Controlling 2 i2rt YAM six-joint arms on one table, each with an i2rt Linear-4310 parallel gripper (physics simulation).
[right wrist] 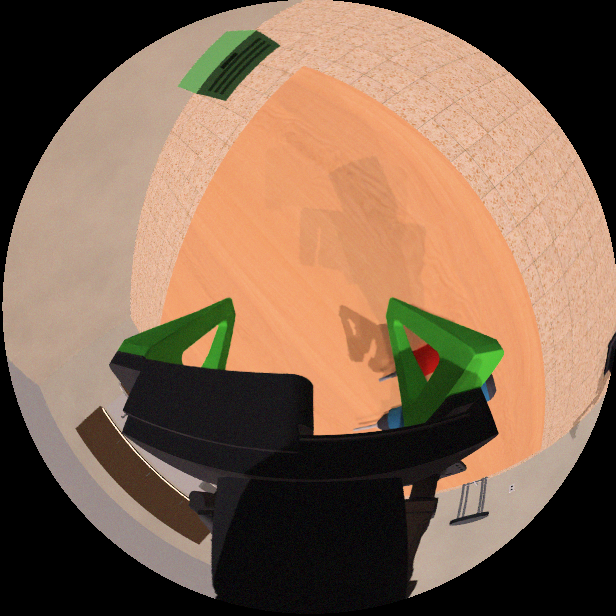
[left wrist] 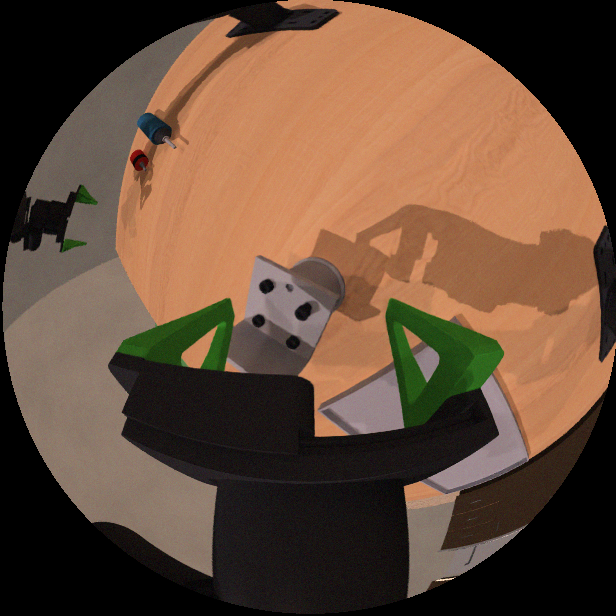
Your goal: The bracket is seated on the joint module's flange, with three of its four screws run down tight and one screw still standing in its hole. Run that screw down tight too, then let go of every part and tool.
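Observation:
In the left wrist view a grey bracket sits on the round joint module. It carries several dark screws; one screw stands taller than the others. My left gripper is open and empty, just in front of the bracket. A blue-handled driver and a red-handled driver lie at the far left of the table, near my right gripper. In the right wrist view my right gripper is open and empty; the red driver and the blue driver lie partly hidden behind its right finger.
A flat grey plate lies under my left gripper's right finger at the table edge. A black plate lies at the far edge, another black part at the right rim. A green vent panel shows on the floor.

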